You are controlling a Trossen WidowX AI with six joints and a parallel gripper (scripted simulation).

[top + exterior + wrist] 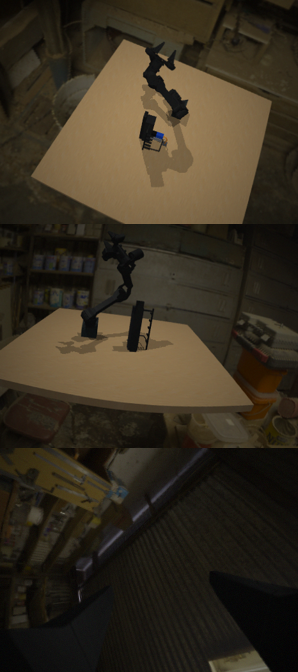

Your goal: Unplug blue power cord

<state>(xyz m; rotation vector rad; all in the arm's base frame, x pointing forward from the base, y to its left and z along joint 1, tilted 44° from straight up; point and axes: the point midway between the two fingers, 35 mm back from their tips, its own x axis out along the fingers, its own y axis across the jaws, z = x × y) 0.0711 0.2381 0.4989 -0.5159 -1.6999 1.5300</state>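
Right now my gripper tip is 250 mm short of the blue plug, 80 mm to the right of it and 530 mm above it.
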